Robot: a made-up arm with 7 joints. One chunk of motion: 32 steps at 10 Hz.
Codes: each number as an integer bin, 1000 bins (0 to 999) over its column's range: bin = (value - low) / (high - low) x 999, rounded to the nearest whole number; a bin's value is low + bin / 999 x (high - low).
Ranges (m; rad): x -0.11..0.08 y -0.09..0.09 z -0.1..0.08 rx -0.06..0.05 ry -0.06..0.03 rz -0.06..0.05
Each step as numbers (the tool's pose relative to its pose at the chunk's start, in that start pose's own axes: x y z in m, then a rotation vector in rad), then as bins.
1 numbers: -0.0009 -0.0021 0.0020 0.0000 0.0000 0.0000
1 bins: 574 488 566 545 666 545
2 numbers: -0.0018 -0.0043 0.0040 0.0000 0.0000 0.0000
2 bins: 569 476 577 545 666 545
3 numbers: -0.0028 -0.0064 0.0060 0.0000 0.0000 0.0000
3 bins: 564 464 588 545 666 545
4 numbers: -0.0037 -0.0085 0.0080 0.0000 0.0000 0.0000
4 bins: 559 452 599 545 666 545
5 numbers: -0.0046 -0.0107 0.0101 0.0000 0.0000 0.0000
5 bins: 554 440 611 545 666 545
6 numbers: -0.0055 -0.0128 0.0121 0.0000 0.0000 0.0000
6 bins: 549 428 622 545 666 545
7 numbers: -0.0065 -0.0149 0.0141 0.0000 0.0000 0.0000
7 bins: 544 417 633 545 666 545
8 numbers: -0.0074 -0.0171 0.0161 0.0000 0.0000 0.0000
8 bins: 539 405 644 545 666 545
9 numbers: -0.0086 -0.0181 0.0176 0.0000 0.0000 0.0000
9 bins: 533 399 653 545 666 545
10 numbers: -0.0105 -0.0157 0.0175 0.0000 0.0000 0.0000
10 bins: 523 412 652 545 666 545
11 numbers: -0.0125 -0.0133 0.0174 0.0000 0.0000 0.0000
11 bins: 513 426 652 545 666 545
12 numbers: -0.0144 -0.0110 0.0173 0.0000 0.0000 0.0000
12 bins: 503 438 651 545 666 545
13 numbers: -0.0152 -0.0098 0.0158 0.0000 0.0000 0.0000
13 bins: 498 445 643 545 666 545
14 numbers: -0.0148 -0.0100 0.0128 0.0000 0.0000 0.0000
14 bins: 501 444 626 545 666 545
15 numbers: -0.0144 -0.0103 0.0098 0.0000 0.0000 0.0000
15 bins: 503 442 609 545 666 545
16 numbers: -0.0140 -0.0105 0.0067 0.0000 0.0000 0.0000
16 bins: 505 441 592 545 666 545
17 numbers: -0.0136 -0.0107 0.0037 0.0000 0.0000 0.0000
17 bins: 507 440 576 545 666 545
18 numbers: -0.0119 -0.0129 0.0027 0.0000 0.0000 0.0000
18 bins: 516 428 570 545 666 545
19 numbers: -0.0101 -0.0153 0.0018 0.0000 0.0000 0.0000
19 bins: 525 415 565 545 666 545
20 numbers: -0.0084 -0.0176 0.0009 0.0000 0.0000 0.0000
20 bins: 534 402 560 545 666 545
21 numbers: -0.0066 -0.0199 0.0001 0.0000 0.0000 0.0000
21 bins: 544 389 556 545 666 545
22 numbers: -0.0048 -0.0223 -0.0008 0.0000 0.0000 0.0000
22 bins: 553 376 551 545 666 545
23 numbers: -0.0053 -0.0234 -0.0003 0.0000 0.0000 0.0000
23 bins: 551 370 553 545 666 545
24 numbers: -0.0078 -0.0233 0.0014 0.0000 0.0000 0.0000
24 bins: 537 370 563 545 666 545
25 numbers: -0.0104 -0.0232 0.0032 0.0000 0.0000 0.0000
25 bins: 524 371 573 545 666 545
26 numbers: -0.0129 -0.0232 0.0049 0.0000 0.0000 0.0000
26 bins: 511 371 582 545 666 545
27 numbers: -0.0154 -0.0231 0.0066 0.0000 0.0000 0.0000
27 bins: 497 371 592 545 666 545
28 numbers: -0.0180 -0.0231 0.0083 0.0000 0.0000 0.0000
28 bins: 484 371 601 545 666 545
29 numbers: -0.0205 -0.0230 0.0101 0.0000 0.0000 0.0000
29 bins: 471 372 611 545 666 545
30 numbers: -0.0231 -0.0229 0.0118 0.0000 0.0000 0.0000
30 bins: 457 372 620 545 666 545
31 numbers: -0.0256 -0.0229 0.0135 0.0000 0.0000 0.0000
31 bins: 444 372 630 545 666 545
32 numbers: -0.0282 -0.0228 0.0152 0.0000 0.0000 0.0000
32 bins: 430 373 639 545 666 545
